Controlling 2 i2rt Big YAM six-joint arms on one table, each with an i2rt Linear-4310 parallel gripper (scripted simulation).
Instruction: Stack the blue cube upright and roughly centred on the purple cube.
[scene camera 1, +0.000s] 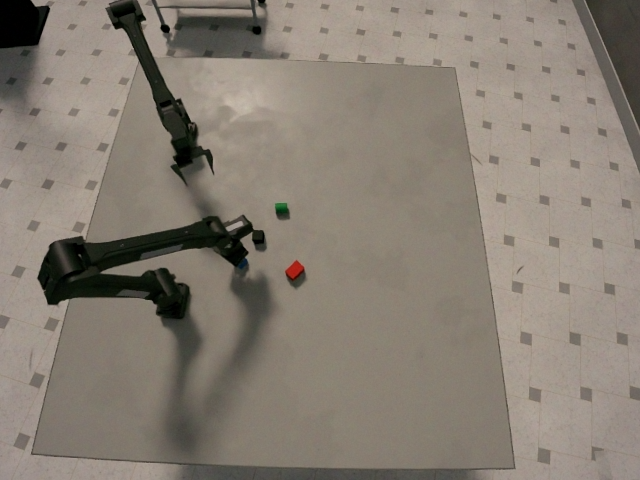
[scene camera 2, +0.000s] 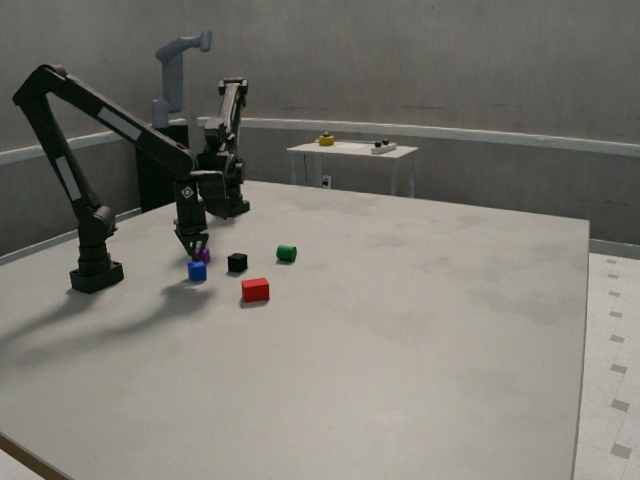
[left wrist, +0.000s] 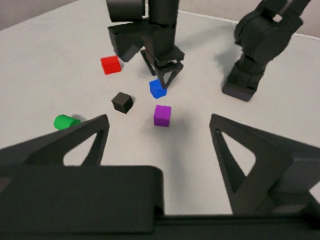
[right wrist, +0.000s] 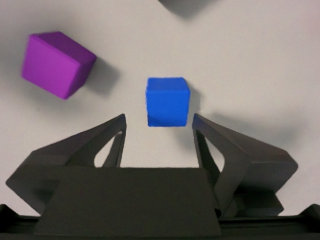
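Note:
Visible: my left gripper (scene camera 2: 208, 178), (left wrist: 159, 119); my right gripper (scene camera 2: 194, 259), (left wrist: 160, 81), (right wrist: 159, 119); a purple cube (right wrist: 51, 60); a blue cube (right wrist: 166, 97).

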